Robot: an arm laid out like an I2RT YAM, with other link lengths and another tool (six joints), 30 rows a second.
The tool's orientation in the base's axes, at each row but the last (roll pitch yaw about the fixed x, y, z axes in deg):
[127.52 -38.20 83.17]
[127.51 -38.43 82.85]
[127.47 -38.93 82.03]
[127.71 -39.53 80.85]
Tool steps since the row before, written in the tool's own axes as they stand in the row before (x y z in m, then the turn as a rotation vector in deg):
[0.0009 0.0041 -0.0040 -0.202 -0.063 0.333]
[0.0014 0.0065 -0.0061 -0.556 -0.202 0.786]
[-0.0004 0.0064 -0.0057 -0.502 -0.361 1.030]
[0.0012 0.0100 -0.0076 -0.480 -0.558 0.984]
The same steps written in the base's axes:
[-0.0010 -0.0027 0.0050 0.224 -0.029 -0.324]
[-0.0014 -0.0043 0.0078 0.492 -0.100 -0.846]
[-0.0014 -0.0055 0.0064 0.618 0.099 -1.026]
[-0.0010 -0.0070 0.0105 0.478 0.221 -1.110]

